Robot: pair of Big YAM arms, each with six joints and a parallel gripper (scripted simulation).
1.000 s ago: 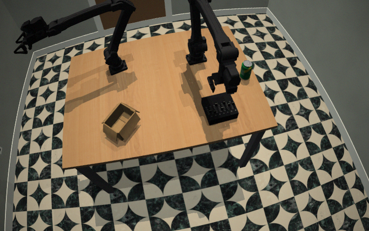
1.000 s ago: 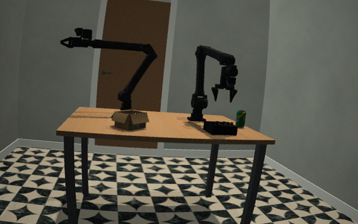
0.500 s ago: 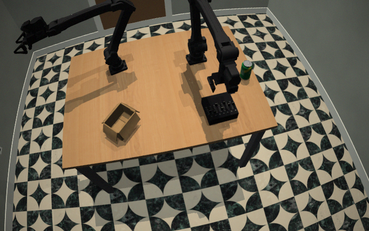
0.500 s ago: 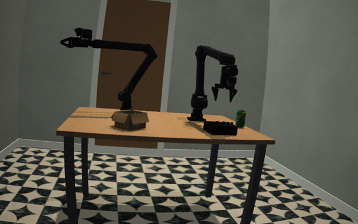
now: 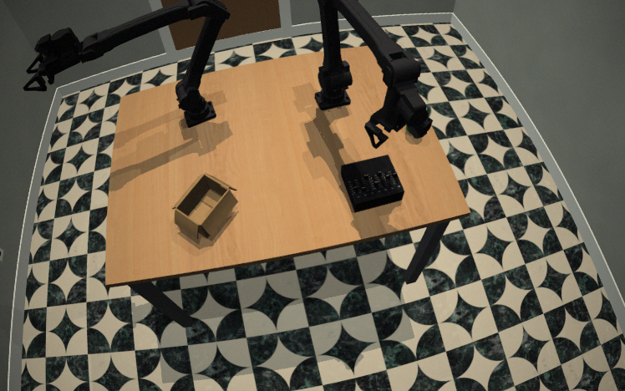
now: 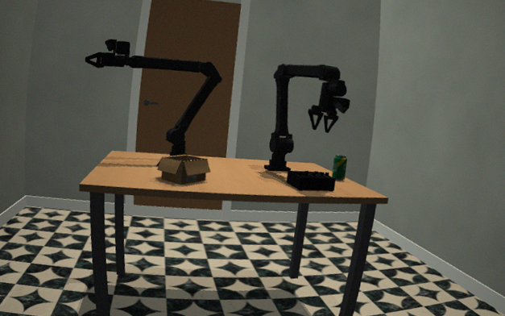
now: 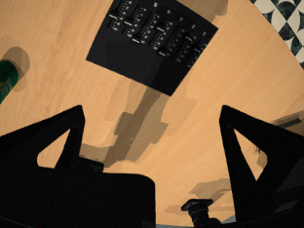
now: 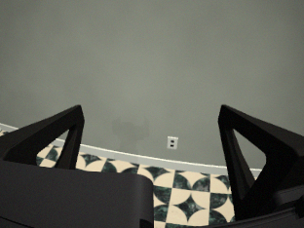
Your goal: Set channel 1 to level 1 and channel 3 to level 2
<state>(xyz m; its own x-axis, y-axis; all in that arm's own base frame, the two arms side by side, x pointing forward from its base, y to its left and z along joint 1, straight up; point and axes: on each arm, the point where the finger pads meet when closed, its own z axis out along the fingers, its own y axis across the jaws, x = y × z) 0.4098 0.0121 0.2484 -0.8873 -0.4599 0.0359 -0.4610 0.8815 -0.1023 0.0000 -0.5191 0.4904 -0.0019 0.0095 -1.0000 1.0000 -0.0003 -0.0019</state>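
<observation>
The channel 1 fader knob is 18 cm below my left hand, 8 cm to the right of it and 4 cm ahead of it. Also, from my left hand: channel 2 cap: 18 cm below, 6 cm to the right, 4 cm ahead; then channel 3 knob: 18 cm below, 4 cm to the right; then channel 4 fader cap: 18 cm below, 3 cm ahead, 2 cm to the right.
</observation>
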